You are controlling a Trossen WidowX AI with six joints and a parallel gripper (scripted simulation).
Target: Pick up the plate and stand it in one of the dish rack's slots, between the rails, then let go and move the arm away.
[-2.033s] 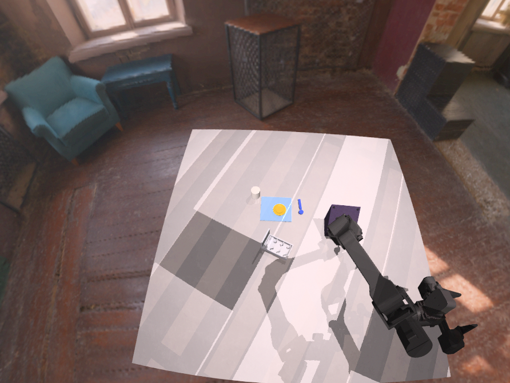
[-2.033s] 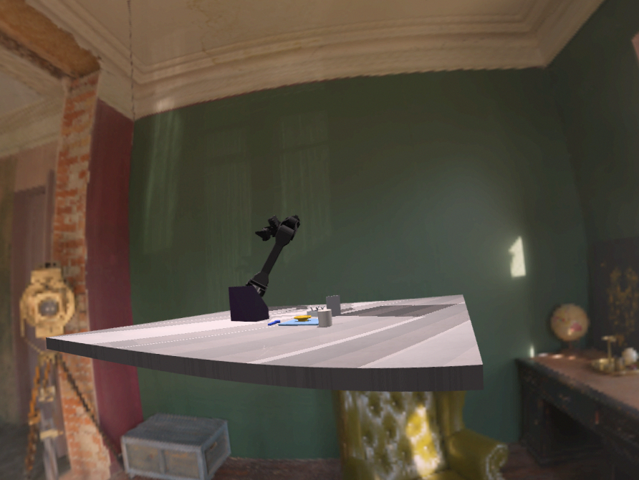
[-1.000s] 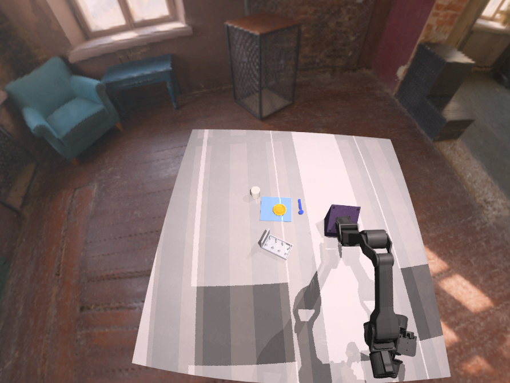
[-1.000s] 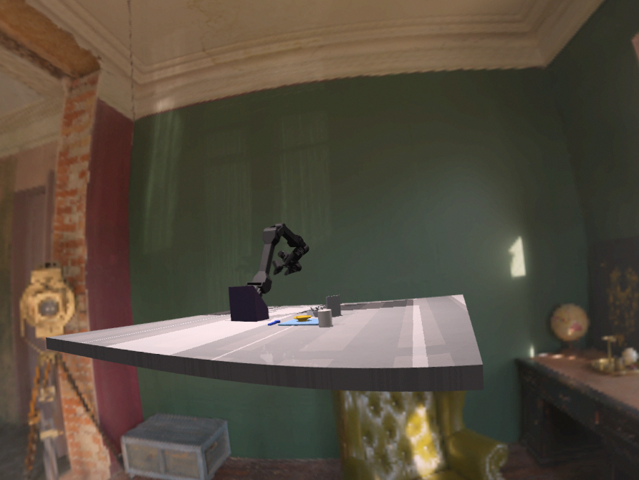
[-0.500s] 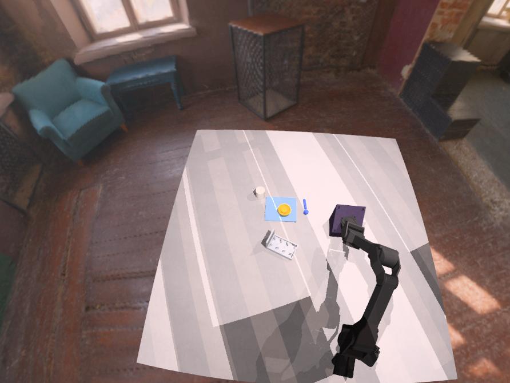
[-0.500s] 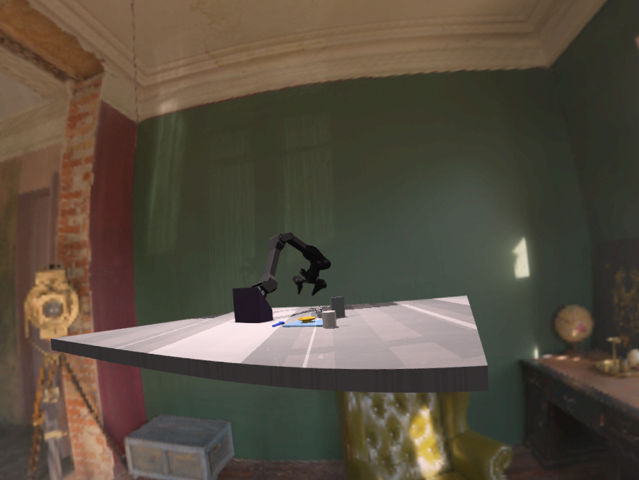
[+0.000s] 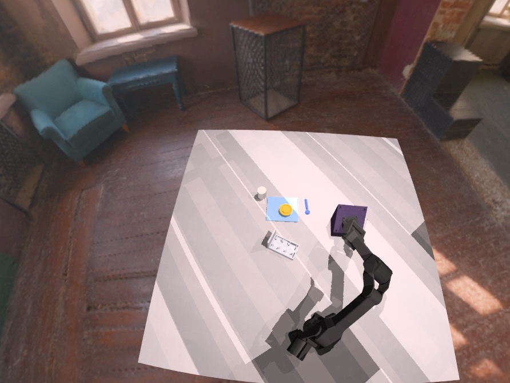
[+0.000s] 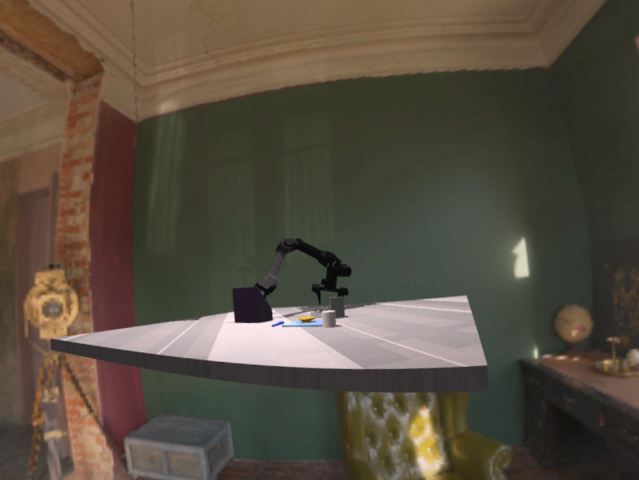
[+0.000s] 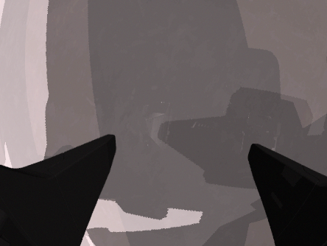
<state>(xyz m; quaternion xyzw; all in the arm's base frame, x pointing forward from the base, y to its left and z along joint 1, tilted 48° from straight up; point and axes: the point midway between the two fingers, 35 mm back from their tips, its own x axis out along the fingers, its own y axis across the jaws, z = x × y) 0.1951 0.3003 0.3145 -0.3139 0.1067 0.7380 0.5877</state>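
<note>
Right now the yellow plate is 55 cm to the right of my gripper tip and 9 cm ahead of it. From my gripper tip the other things lie so: blue spoon (56 cm to the right, 1 cm below, 1 cm behind); then grey dish rack (37 cm to the right, 11 cm ahead, 1 cm above); then light blue mat (56 cm to the right, 11 cm ahead, 1 cm below).
</note>
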